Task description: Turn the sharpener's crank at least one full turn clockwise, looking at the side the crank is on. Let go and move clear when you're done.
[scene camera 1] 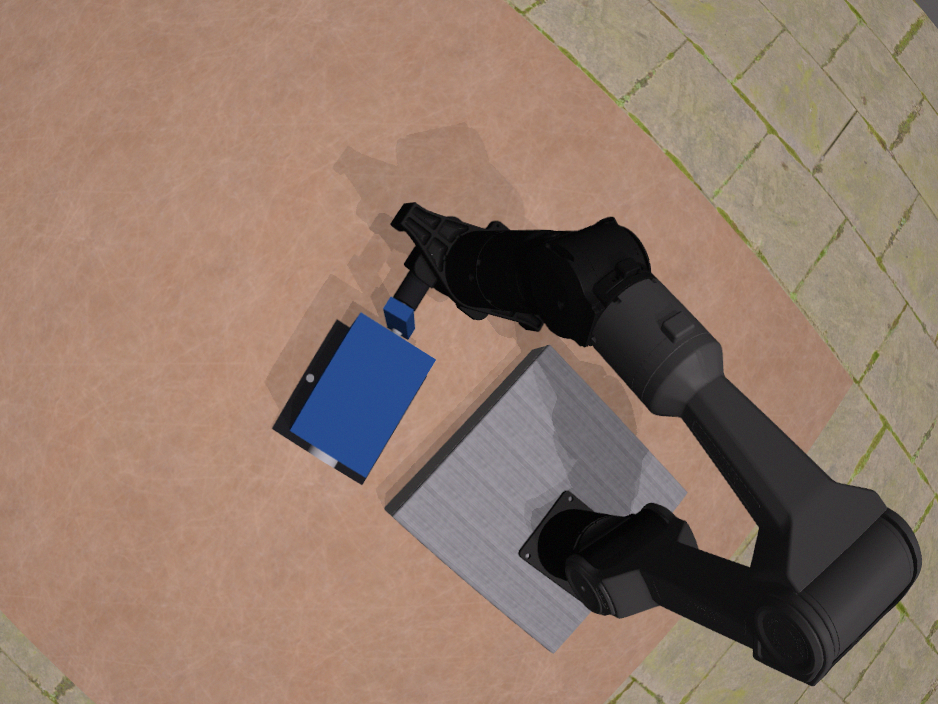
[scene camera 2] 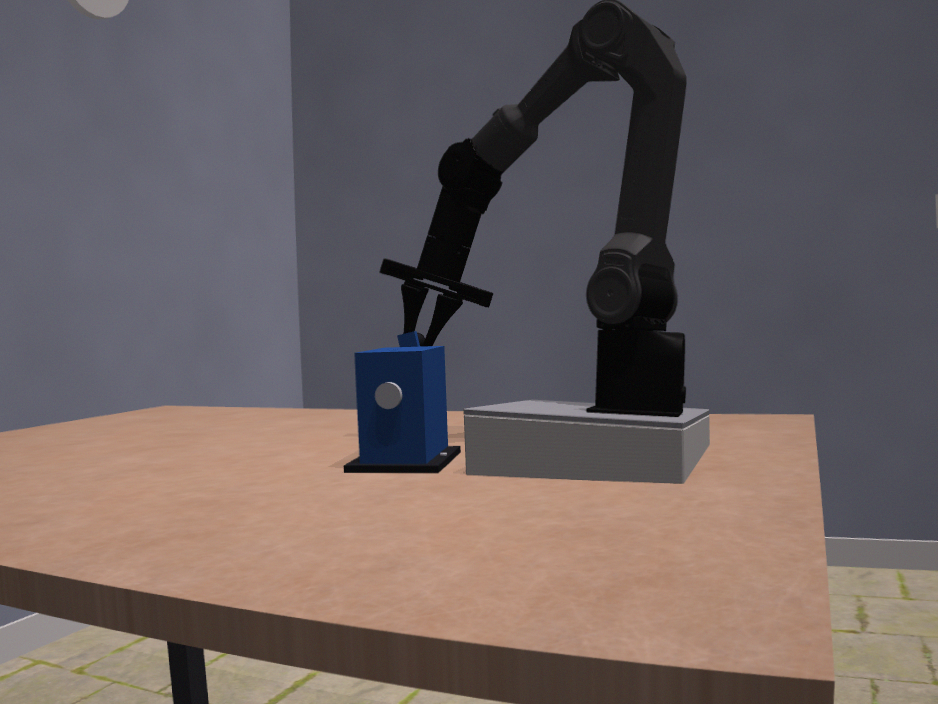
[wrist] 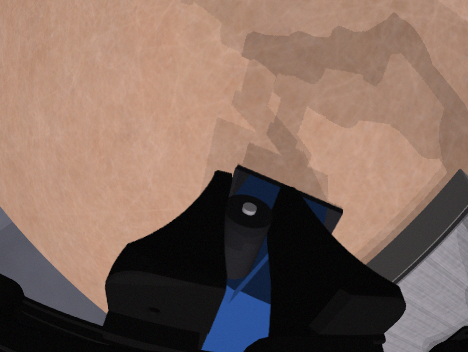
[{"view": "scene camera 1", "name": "my gripper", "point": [424, 266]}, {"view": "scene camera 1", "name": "black crank handle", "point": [411, 291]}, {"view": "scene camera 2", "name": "my gripper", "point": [416, 344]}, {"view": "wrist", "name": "my gripper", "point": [250, 197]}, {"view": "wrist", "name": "black crank handle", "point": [244, 234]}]
